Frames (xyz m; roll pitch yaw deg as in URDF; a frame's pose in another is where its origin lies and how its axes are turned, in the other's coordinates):
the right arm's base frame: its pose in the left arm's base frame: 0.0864 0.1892 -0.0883 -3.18 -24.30 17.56
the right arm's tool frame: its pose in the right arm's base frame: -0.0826 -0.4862 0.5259 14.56 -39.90 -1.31
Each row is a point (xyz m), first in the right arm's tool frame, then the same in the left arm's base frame.
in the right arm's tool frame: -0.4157 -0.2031 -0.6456
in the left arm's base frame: 0.3657 -0.2853 -0.2850
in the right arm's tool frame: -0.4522 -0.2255 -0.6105
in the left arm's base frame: 0.3338 -0.3263 -0.3043
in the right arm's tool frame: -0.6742 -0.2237 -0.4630
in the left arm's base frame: 0.1269 -0.4244 -0.4406
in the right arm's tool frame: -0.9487 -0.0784 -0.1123
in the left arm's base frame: -0.3280 -0.4961 -0.5269
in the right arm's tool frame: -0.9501 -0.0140 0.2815
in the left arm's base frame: -0.6666 -0.6178 -0.3544
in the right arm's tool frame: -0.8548 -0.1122 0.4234
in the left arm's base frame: -0.6922 -0.7542 -0.2144
